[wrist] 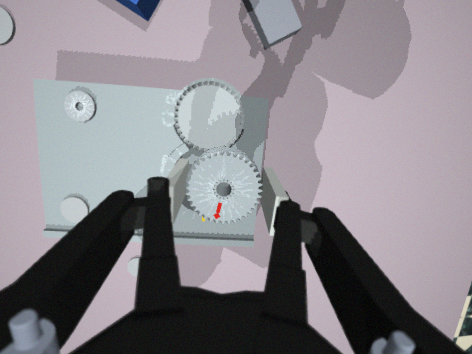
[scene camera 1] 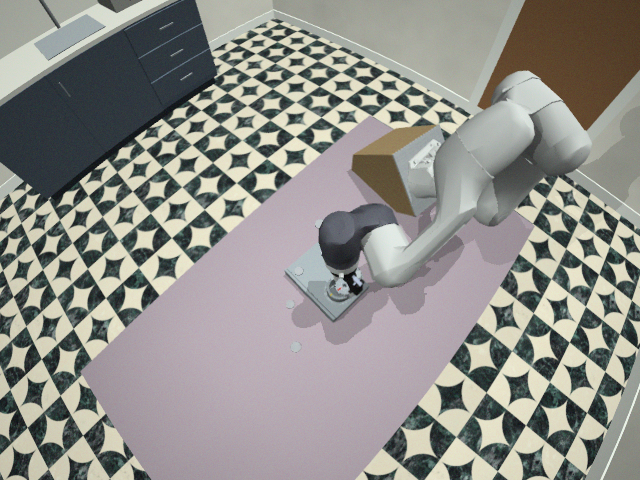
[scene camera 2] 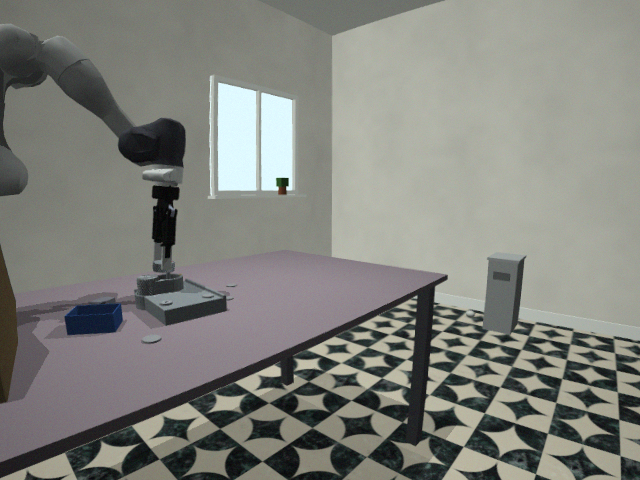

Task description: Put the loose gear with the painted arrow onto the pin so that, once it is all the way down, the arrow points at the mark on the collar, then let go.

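Observation:
The loose gear (scene camera 1: 340,285) (scene camera 2: 163,267) (wrist: 240,175) is pale grey and toothed. My gripper (scene camera 2: 162,261) (wrist: 224,177) is shut on it, one pad on each side. The gear is held level above the collar (scene camera 2: 175,281), with a gap under it in scene camera 2. In the wrist view the red arrow (wrist: 218,211) points down and slightly left. The yellow mark (wrist: 203,219) shows beyond the gear's edge, left of the arrow tip. The gear hides most of the collar in the wrist view. I cannot make out the pin under it.
A larger toothed wheel (scene camera 2: 146,284) (wrist: 208,116) stands beside the collar on the grey base plate (scene camera 2: 193,309) (wrist: 120,160). A small round gear (wrist: 80,106) and a plain disc (wrist: 75,209) sit on the plate. A blue box (scene camera 2: 94,320) and a wooden wedge (scene camera 1: 379,178) stand nearby.

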